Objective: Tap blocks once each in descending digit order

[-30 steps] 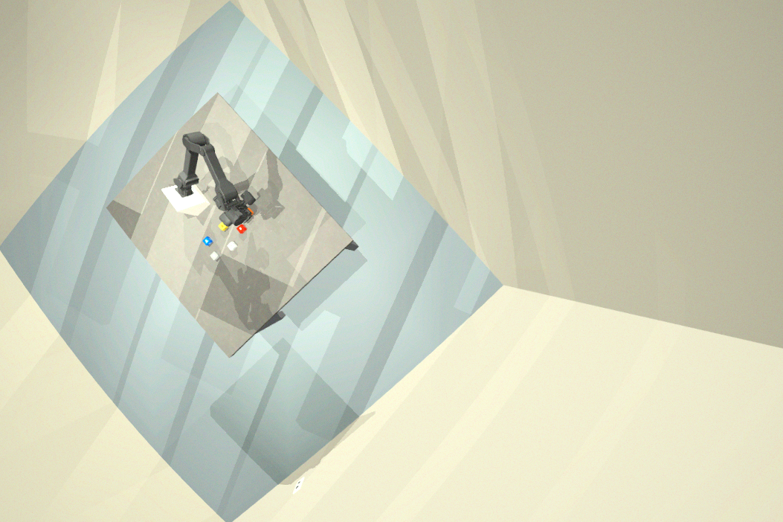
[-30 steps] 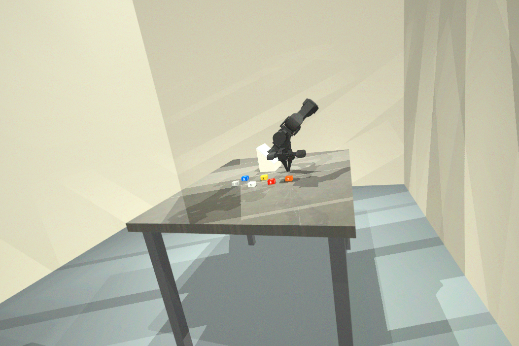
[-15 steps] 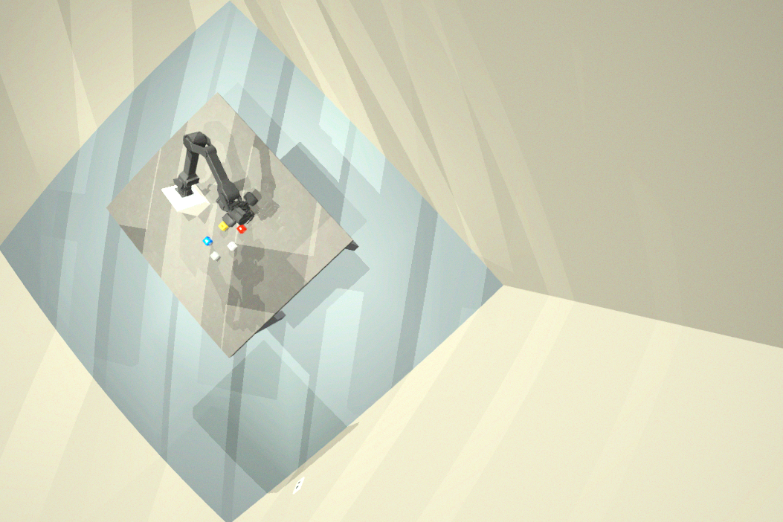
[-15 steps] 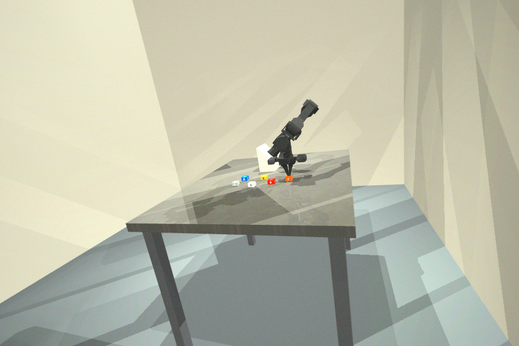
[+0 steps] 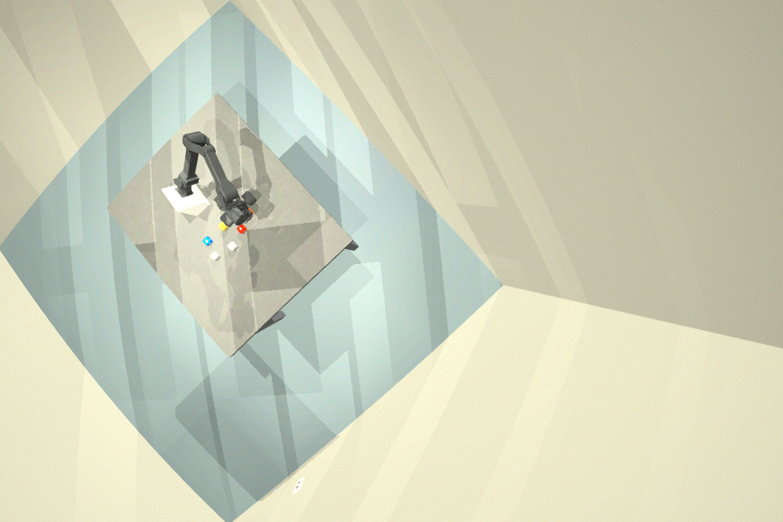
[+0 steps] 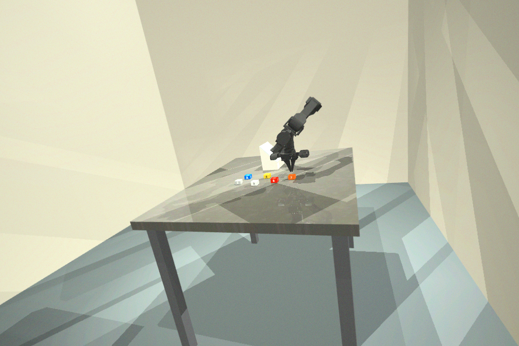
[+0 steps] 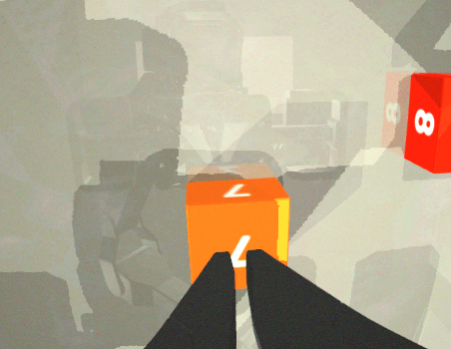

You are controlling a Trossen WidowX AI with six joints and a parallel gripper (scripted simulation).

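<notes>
Right now my gripper tip is 10 mm past the orange block and 30 mm above it. The rest, counted from my gripper tip: yellow block: 50 mm behind, 150 mm to the right, 30 mm below; then white block: 60 mm ahead, 180 mm to the right, 30 mm below; then red block: 30 mm ahead, 80 mm to the right, 30 mm below.
</notes>
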